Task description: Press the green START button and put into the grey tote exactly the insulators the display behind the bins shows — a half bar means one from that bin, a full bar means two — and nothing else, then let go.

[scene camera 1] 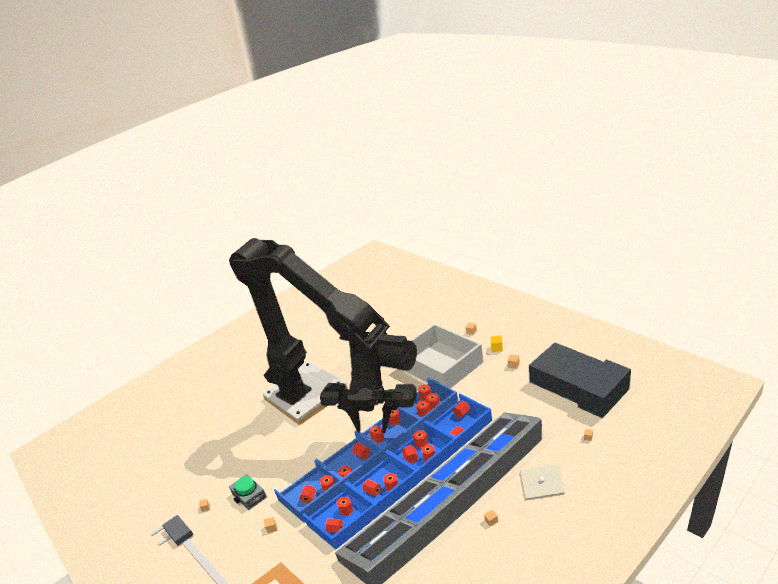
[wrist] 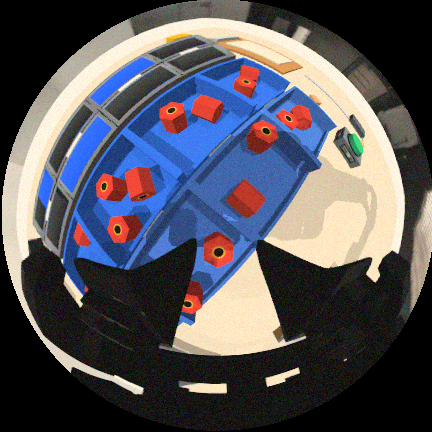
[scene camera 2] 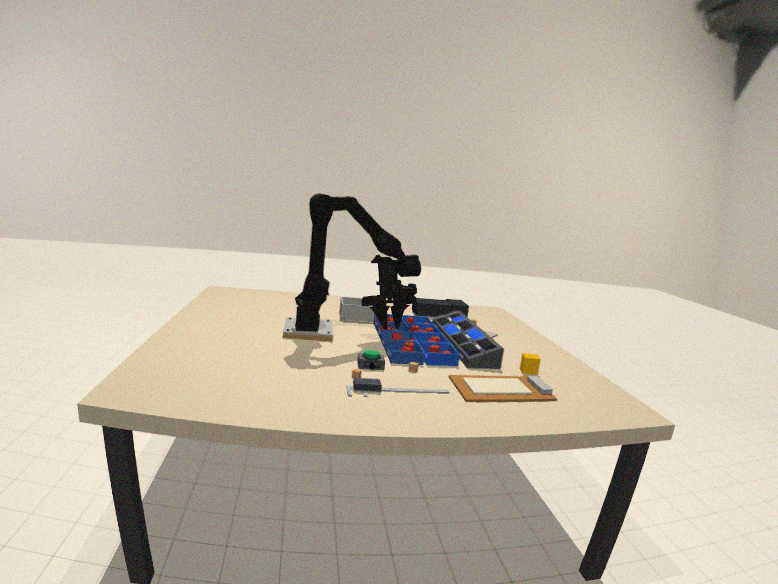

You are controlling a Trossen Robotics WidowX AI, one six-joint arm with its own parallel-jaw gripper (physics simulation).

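Frame: origin at the arm's base, x ahead, y left, z up, level; centimetres.
Where they show: gripper, fingertip midpoint: (scene camera 1: 371, 432) (wrist: 226, 244) (scene camera 2: 391, 328); arm's base, link origin: (scene camera 1: 293, 392) (scene camera 2: 306, 327).
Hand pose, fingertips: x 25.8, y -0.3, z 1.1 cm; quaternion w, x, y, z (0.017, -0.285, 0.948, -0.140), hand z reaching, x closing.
Things, the pixels of their top centre, and the offset from my fingertips. "spot": a spot on its surface instead.
- red hexagonal insulator, top centre: (wrist: 218, 252) (scene camera 1: 375, 430) dz -0.1, dx +0.2, dy +1.0 cm
- grey tote, top centre: (scene camera 1: 438, 347) (scene camera 2: 362, 301) dz +2.1, dx -4.4, dy +27.8 cm
- green START button, top centre: (scene camera 1: 243, 482) (wrist: 359, 142) (scene camera 2: 372, 351) dz +0.8, dx -10.9, dy -26.0 cm
- dark block, top centre: (scene camera 1: 578, 367) (scene camera 2: 440, 301) dz +2.3, dx +27.4, dy +36.6 cm
- yellow block, top centre: (scene camera 1: 496, 339) dz -0.6, dx +3.3, dy +39.7 cm
- caliper, top centre: (scene camera 1: 187, 551) (scene camera 2: 400, 385) (wrist: 342, 101) dz -1.3, dx -7.6, dy -43.9 cm
- clipboard, surface spot: (scene camera 2: 458, 384) spot: dz -2.7, dx +7.7, dy -40.1 cm
My gripper (scene camera 1: 372, 431) (scene camera 2: 390, 326) (wrist: 226, 244) is open and empty, pointing down over the arm-side row of the blue bins (scene camera 1: 364, 514) (scene camera 2: 408, 359) (wrist: 200, 131). In the wrist view a red hexagonal insulator (scene camera 1: 376, 433) (wrist: 212, 242) stands upright between and below the fingertips. Another insulator (wrist: 193, 291) is partly hidden by the left finger. The dark display (scene camera 1: 458, 499) (scene camera 2: 487, 359) (wrist: 135, 95) shows two long blue bars and one shorter one. The grey tote (scene camera 1: 465, 370) (scene camera 2: 356, 309) shows no insulator on its visible floor. The green START button (scene camera 1: 245, 485) (scene camera 2: 372, 354) (wrist: 356, 144) stands beside the bins.
A dark block (scene camera 1: 578, 377) lies beyond the display. A yellow block (scene camera 1: 496, 343) and small orange cubes (scene camera 1: 513, 361) (scene camera 2: 413, 367) are scattered around. A caliper (scene camera 1: 177, 530) (scene camera 2: 367, 384) and a clipboard (scene camera 2: 458, 384) lie near the table's edge. Raised dividers separate the bins.
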